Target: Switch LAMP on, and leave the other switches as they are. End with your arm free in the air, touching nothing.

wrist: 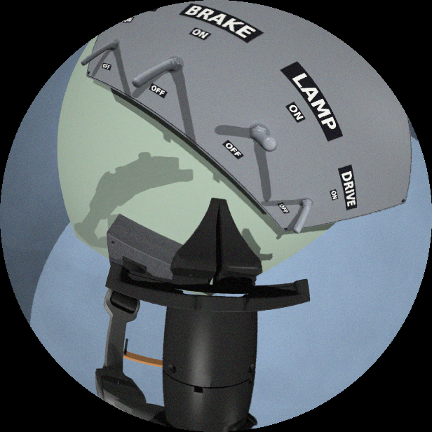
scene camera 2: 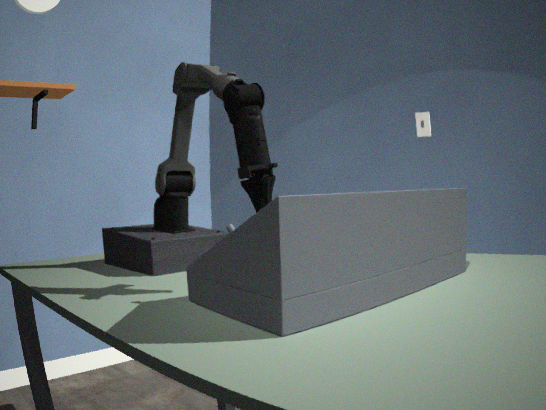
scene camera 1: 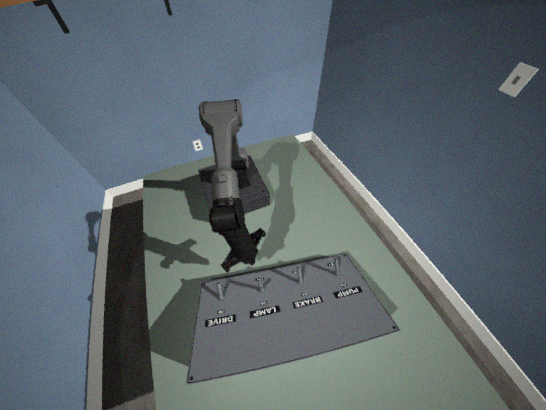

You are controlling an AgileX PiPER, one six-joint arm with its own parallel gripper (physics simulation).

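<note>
The grey sloped panel (scene camera 1: 295, 340) (scene camera 2: 370, 240) (wrist: 370, 95) carries four levers. The LAMP lever (scene camera 1: 261, 285) (wrist: 264, 138) leans away from its OFF label, toward the ON side, unlike the others. The DRIVE lever (scene camera 1: 220, 291) (wrist: 302, 216), BRAKE lever (scene camera 1: 300, 274) (wrist: 156, 73) and PUMP lever (scene camera 1: 337, 266) (wrist: 99, 53) lean to OFF. My gripper (scene camera 1: 252, 261) (wrist: 217, 205) is shut and empty, in the air off the panel's robot-side edge, apart from the LAMP lever. In scene camera 2 the panel hides its fingertips.
The panel stands on the green table (scene camera 1: 350, 380) (scene camera 2: 400, 340). My arm's dark base block (scene camera 1: 257, 192) (scene camera 2: 175, 255) (wrist: 140, 250) stands behind the gripper. Blue walls rise around, with an orange shelf (scene camera 2: 35, 89) on the left one.
</note>
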